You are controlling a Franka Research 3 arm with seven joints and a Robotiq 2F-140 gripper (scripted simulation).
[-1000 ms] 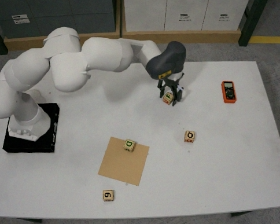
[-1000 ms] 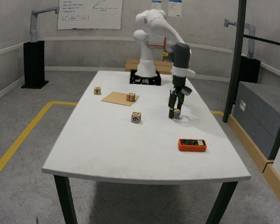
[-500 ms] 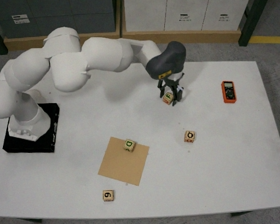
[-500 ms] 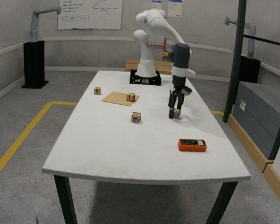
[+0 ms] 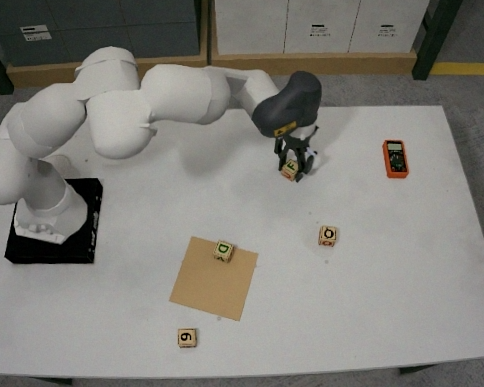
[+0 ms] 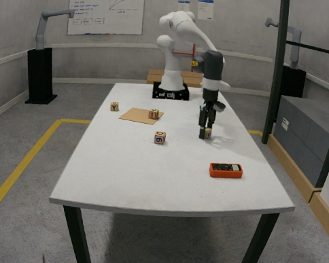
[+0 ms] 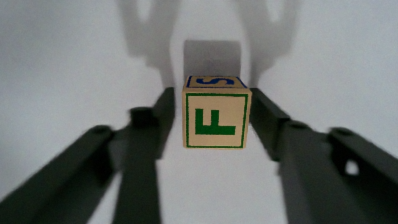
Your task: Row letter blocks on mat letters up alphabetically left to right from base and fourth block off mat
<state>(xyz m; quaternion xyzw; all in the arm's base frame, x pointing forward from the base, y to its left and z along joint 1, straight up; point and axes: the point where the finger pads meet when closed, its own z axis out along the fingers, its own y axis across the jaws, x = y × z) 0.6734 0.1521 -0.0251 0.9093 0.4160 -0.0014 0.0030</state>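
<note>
The tan mat is 240 mm behind my hand, 330 mm to the right of it and 30 mm below it. The rest, counted from my hand: orange multimeter (340 mm ahead, 40 mm to the left, 20 mm below); then block (210 mm behind, 260 mm to the right, 10 mm below); then white bottle (860 mm behind, 120 mm to the left, 50 mm above).
</note>
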